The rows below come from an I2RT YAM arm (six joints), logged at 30 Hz.
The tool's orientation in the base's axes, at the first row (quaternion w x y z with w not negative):
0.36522 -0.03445 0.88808 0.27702
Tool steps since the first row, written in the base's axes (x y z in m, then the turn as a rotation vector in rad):
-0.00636 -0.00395 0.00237 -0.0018 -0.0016 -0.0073
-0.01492 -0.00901 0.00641 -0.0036 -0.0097 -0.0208
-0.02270 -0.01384 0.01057 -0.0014 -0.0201 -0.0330
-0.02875 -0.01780 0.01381 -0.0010 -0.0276 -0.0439
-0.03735 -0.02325 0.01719 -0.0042 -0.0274 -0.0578
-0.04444 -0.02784 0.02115 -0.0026 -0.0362 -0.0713
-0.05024 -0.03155 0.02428 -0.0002 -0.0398 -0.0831
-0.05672 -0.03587 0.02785 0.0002 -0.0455 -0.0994
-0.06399 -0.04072 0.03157 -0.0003 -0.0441 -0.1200
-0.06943 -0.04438 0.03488 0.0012 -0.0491 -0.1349
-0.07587 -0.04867 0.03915 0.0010 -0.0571 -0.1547
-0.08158 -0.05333 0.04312 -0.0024 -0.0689 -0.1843
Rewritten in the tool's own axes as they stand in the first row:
0.00251 -0.00055 -0.00742 0.0060 -0.0043 0.0023
0.00535 -0.00068 -0.01777 0.0152 -0.0170 0.0048
0.00758 -0.00077 -0.02758 0.0202 -0.0320 0.0079
0.00928 -0.00100 -0.03531 0.0262 -0.0435 0.0105
0.01254 -0.00176 -0.04551 0.0378 -0.0490 0.0167
0.01443 -0.00192 -0.05464 0.0444 -0.0632 0.0210
0.01605 -0.00206 -0.06203 0.0500 -0.0723 0.0275
0.01779 -0.00233 -0.07041 0.0598 -0.0849 0.0342
0.01994 -0.00277 -0.07965 0.0741 -0.0932 0.0466
0.02119 -0.00288 -0.08689 0.0823 -0.1047 0.0536
0.02244 -0.00281 -0.09564 0.0945 -0.1207 0.0608
0.02330 -0.00339 -0.10394 0.1151 -0.1436 0.0697

